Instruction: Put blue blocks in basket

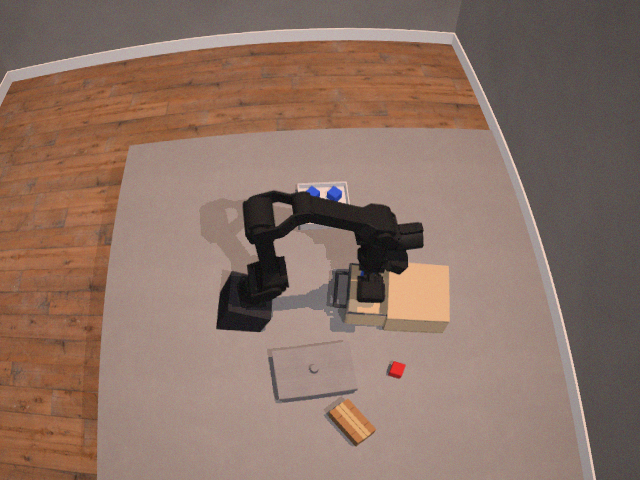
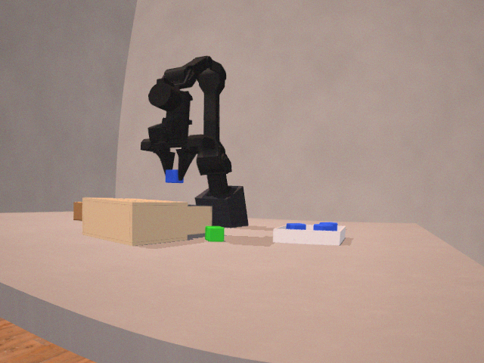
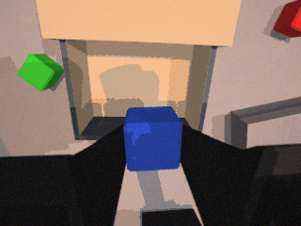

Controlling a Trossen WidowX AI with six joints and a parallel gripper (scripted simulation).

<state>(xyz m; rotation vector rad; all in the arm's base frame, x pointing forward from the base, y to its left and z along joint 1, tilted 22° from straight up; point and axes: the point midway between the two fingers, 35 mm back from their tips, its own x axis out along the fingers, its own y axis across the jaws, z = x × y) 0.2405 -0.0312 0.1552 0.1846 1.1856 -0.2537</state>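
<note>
Now: the white basket 1 cm behind my hand, 32 cm to the left of it and 15 cm below it. Round my hand: green block 7 cm ahead, 12 cm to the left, 15 cm below; tan drawer cabinet 10 cm ahead, 3 cm to the right, 12 cm below; red block 2 cm ahead, 21 cm to the right, 15 cm below.
</note>
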